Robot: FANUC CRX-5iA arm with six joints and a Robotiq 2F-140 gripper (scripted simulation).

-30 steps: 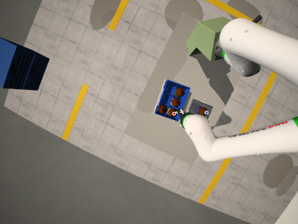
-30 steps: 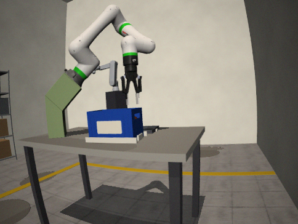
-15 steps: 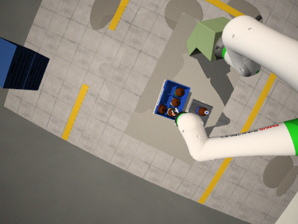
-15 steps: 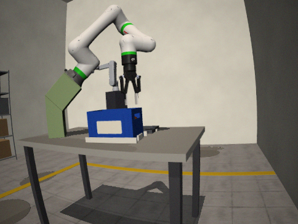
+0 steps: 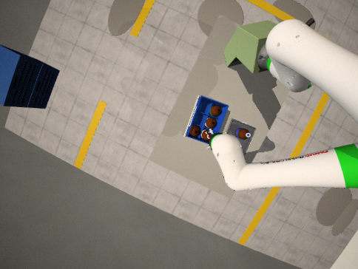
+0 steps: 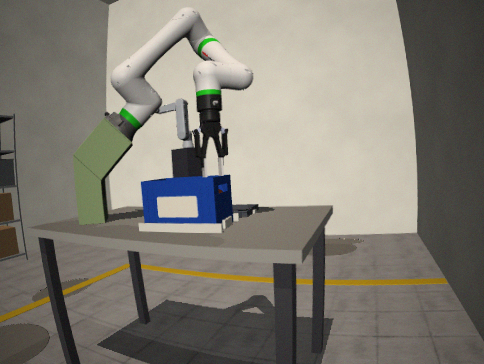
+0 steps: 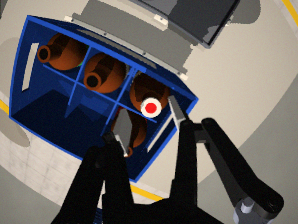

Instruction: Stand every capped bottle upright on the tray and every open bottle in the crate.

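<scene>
The crate lies 60 mm behind my hand, 80 mm to the right of it and 120 mm below it. The rest, counted from my hand: tray: 140 mm behind, 200 mm to the left, 190 mm below; bottle: 190 mm behind, 180 mm to the left, 120 mm below.
</scene>
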